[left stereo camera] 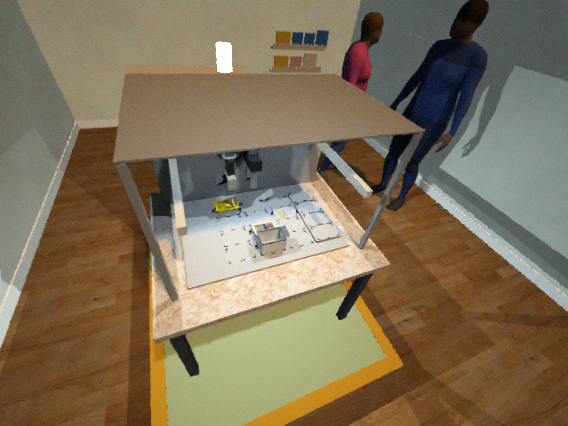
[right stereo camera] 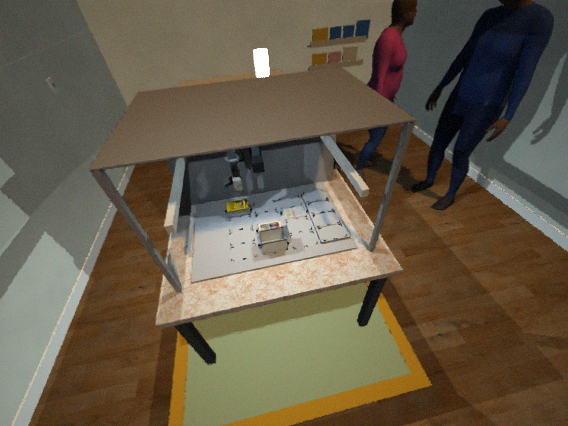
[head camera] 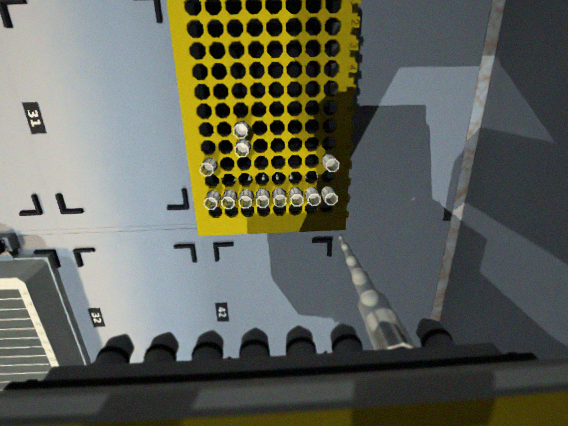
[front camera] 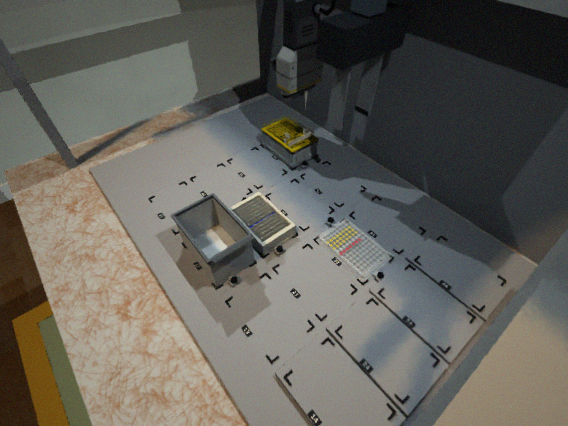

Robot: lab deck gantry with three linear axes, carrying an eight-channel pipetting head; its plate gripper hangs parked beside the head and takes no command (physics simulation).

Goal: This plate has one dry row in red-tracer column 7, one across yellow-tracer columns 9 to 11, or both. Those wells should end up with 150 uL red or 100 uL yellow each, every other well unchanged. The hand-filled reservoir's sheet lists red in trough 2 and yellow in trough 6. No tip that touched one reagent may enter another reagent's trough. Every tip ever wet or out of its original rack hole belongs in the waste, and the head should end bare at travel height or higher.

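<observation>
The pipetting head [front camera: 297, 72] [head camera: 280, 372] hangs high near the back. One clear tip [front camera: 306, 99] [head camera: 371, 302] is on its seventh nozzle from the left in the head view; the other nozzles are bare. The yellow tip rack [front camera: 267, 131] [head camera: 185, 150] is below, holding a full row of tips and a few scattered ones. The well plate [front camera: 372, 260] shows yellow columns and a red column; its dry wells are too small to tell. The reservoir [front camera: 279, 237] [head camera: 37, 320] shows a blue trough; red and yellow cannot be read. My parked plate gripper [front camera: 347, 122] is open and empty.
A deep grey waste bin [front camera: 235, 265] [left stereo camera: 272, 247] [right stereo camera: 274, 245] stands in front of the reservoir, its walls rising above it. Black clamps stand beside the plate, reservoir and bin. A dark back wall [front camera: 475, 150] rises behind the deck. Two people stand beyond the table.
</observation>
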